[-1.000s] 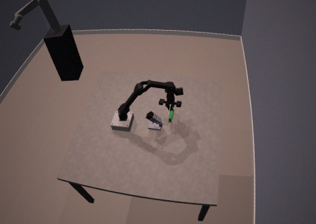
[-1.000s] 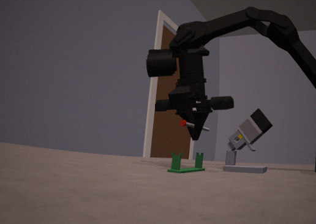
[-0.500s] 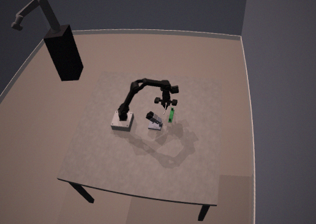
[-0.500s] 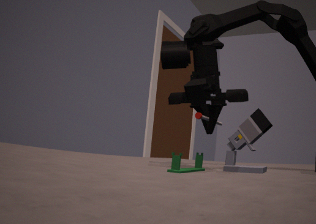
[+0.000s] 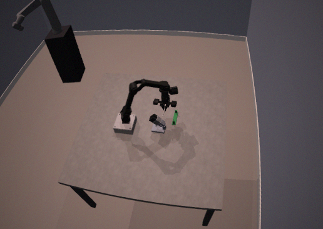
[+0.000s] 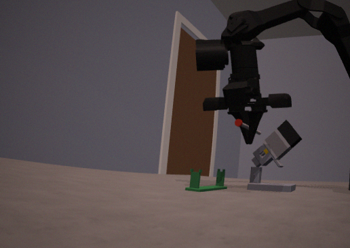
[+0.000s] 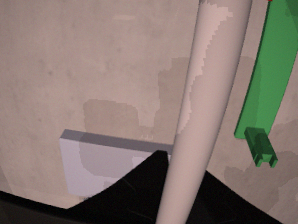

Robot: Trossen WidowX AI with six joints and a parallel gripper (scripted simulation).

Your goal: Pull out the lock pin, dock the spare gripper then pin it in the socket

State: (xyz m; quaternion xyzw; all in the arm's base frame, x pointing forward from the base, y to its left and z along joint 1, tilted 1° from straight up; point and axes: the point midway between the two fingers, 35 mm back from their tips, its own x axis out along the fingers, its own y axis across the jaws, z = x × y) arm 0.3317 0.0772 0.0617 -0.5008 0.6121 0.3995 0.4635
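Right now my gripper tip is 30 mm past the grey mount, 110 mm to the left of it and 50 mm above it. Round my gripper tip: green cradle 80 mm ahead, 80 mm below; then spare gripper 60 mm behind, 100 mm to the right, 10 mm above.
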